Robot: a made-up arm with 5 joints. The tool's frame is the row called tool. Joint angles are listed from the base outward.
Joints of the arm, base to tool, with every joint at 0 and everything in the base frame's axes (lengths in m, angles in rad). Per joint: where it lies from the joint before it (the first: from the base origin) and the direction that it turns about. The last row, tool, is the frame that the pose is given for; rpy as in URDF.
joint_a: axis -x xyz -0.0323 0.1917 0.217
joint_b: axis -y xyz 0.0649 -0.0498 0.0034
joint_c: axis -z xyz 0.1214 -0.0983 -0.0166
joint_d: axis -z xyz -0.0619 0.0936 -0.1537
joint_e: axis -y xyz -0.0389 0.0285 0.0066
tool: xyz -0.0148 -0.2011 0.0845 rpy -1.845 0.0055 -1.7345
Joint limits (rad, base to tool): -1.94..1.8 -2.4..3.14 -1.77..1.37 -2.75..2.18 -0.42..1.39
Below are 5 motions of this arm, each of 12 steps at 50 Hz.
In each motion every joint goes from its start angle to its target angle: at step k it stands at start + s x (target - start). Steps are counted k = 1, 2, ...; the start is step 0. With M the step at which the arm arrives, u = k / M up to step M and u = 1 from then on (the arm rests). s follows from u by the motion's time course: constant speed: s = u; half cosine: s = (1 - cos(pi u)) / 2; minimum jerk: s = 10 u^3 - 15 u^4 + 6 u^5.
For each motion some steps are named. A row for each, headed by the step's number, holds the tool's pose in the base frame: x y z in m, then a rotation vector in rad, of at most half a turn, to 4 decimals.
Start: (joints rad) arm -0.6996 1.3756 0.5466 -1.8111 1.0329
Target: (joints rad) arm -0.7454 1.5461 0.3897 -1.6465 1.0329
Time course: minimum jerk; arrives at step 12
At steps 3, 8, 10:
3: 0.2067 -0.1044 0.2540 0.1894 -0.6871 -1.0631
8: 0.1794 -0.1109 0.2478 0.2437 -0.7591 -1.1475
10: 0.1727 -0.1124 0.2456 0.2573 -0.7771 -1.1692

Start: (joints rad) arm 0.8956 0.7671 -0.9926 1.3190 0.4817
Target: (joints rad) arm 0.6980 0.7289 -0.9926 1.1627 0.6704
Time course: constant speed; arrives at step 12
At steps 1, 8, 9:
1: 0.0042 -0.1110 0.3357 -0.7042 0.0230 -1.8922
8: 0.0093 -0.1303 0.3077 -0.6510 0.0054 -1.8069
9: 0.0102 -0.1329 0.3034 -0.6425 0.0030 -1.7944

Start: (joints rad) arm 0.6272 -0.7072 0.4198 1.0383 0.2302
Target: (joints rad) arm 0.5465 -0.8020 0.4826 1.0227 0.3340
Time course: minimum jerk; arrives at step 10
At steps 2, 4, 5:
2: -0.0806 0.1985 0.1984 0.3279 -1.1663 2.2119
4: -0.0799 0.2030 0.1964 0.3456 -1.1456 2.2016
5: -0.0794 0.2061 0.1951 0.3589 -1.1309 2.1944

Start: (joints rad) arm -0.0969 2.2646 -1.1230 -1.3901 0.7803
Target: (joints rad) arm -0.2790 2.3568 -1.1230 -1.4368 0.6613
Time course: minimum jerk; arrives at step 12
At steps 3, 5, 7, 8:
3: -0.0097 0.0794 0.4338 -1.4872 -2.0849 -0.9254
5: -0.0148 0.0735 0.4252 -1.4868 -2.0638 -1.0173
7: -0.0209 0.0669 0.4141 -1.4869 -2.0313 -1.1327
8: -0.0235 0.0642 0.4091 -1.4872 -2.0147 -1.1839

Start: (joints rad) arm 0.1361 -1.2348 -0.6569 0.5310 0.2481
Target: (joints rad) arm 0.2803 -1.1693 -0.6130 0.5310 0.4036
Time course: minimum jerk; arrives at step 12
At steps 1, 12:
1: -0.0601 -0.0965 0.2665 -2.0840 2.1470 -0.5027
12: -0.0731 -0.0785 0.3130 -2.0169 2.0252 -0.9063

